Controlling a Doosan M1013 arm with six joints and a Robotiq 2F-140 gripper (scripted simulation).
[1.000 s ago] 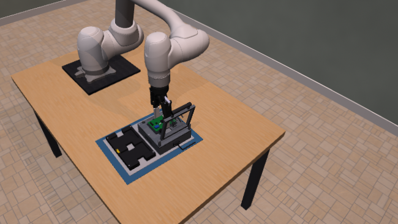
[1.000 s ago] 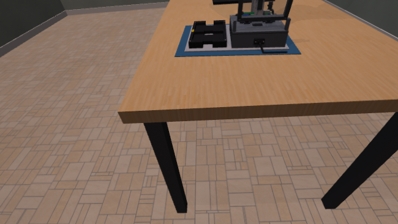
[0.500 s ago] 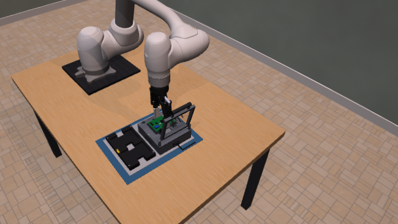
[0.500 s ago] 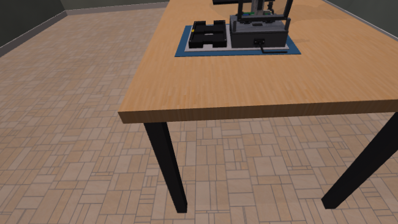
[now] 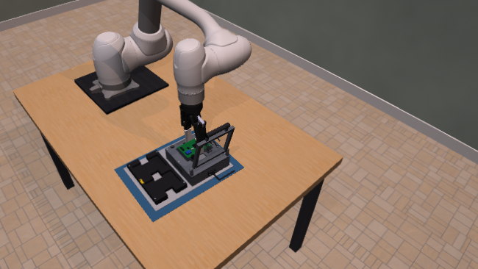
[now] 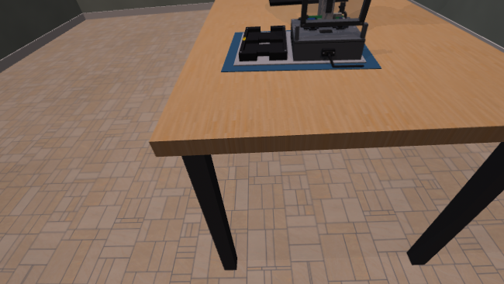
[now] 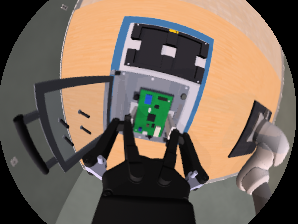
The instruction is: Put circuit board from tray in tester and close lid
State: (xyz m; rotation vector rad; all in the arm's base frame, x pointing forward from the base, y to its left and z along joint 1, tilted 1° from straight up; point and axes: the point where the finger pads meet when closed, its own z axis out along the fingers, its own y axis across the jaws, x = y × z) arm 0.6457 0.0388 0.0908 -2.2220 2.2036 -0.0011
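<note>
My gripper is now 20 mm above the green circuit board. Also, from my hand: latch hook: 60 mm to the left, 60 mm behind, 10 mm below; then lid: 120 mm ahead, 80 mm above.
</note>
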